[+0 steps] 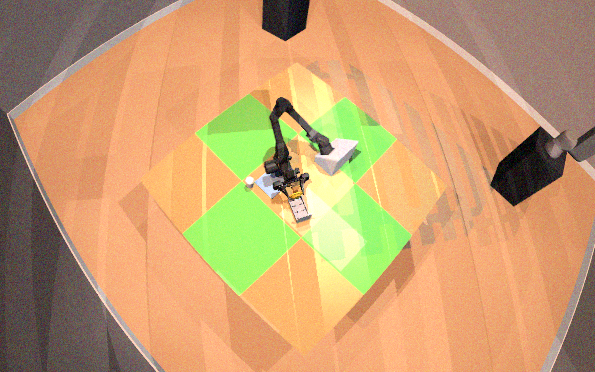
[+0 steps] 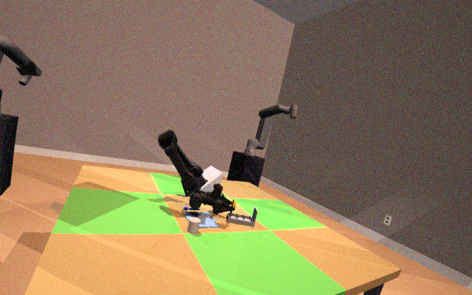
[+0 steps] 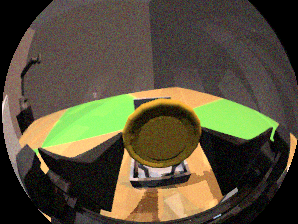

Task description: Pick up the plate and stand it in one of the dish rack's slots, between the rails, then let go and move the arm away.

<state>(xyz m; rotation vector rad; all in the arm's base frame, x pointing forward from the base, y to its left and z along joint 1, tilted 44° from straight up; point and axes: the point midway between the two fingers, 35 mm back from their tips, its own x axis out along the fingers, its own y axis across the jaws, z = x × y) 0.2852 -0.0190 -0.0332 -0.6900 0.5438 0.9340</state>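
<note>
The dish rack is 50 mm below my gripper tip, 40 mm to the left of it and 20 mm ahead of it. From my gripper tip the other things lie so: pale cup (240 mm to the right, 80 mm ahead, 50 mm below); then light blue mat (160 mm to the right, 70 mm below, 10 mm behind); then yellow plate (10 mm to the right).
</note>
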